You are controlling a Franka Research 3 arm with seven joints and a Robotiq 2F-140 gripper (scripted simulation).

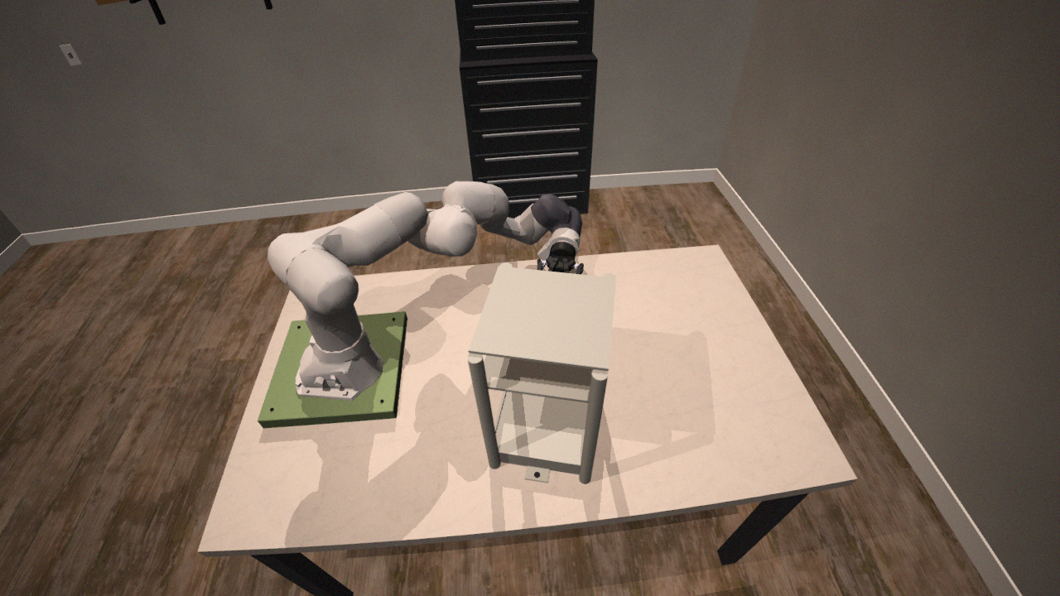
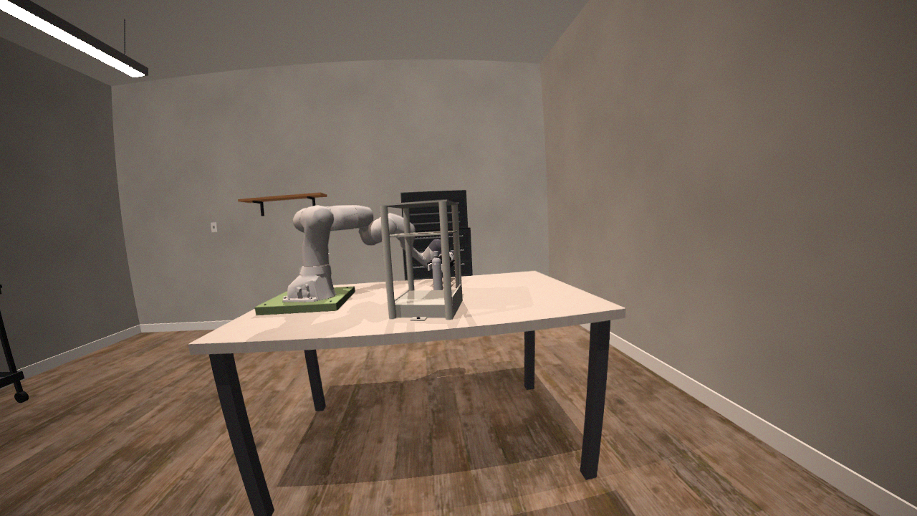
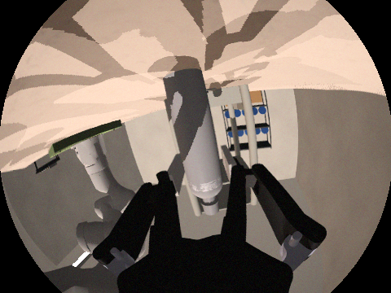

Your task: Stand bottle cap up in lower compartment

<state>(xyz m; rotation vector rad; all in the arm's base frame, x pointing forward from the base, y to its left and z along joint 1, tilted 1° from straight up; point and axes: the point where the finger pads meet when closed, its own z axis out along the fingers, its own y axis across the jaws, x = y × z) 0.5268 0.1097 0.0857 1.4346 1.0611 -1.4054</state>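
Now: the grey bottle 1 cm above my hand. Round my hand: shelving unit: 6 cm behind, 31 cm to the right, 8 cm above.
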